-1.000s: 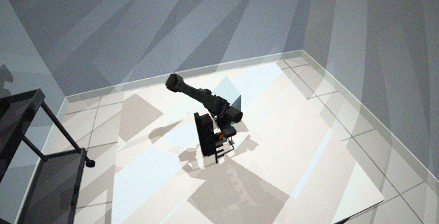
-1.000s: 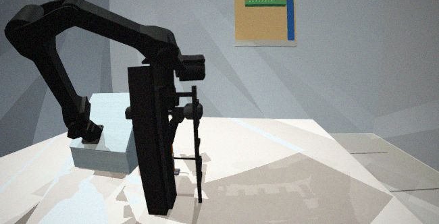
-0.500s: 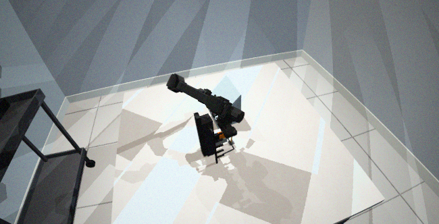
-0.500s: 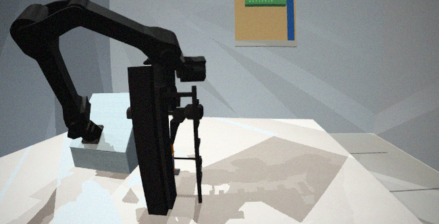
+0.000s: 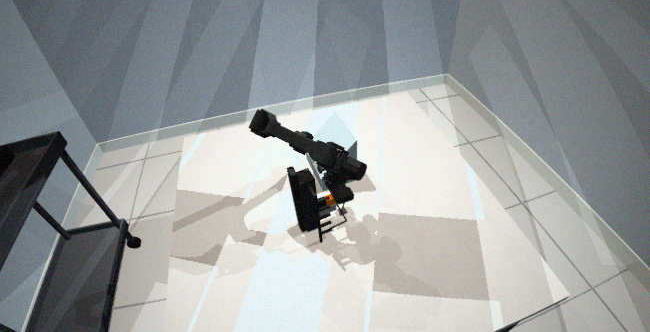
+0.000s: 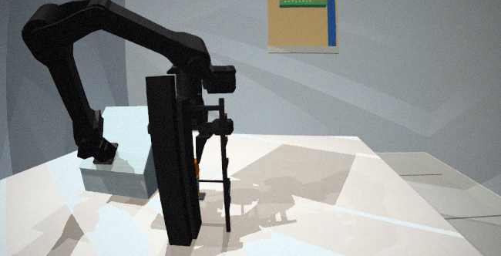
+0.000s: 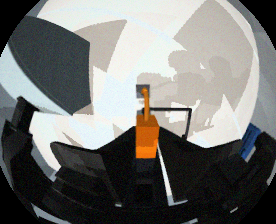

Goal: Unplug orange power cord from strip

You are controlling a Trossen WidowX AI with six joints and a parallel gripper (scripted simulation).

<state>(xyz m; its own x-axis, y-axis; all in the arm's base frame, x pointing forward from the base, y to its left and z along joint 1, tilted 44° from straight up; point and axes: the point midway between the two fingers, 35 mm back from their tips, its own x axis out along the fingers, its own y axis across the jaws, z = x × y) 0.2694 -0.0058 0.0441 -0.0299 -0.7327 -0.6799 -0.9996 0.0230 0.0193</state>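
The orange plug lies 30 mm to the right of my gripper tip. Also, from my gripper tip: black power strip: 110 mm to the right, 20 mm above; thin black rack: 100 mm to the right, 90 mm ahead, 20 mm above.
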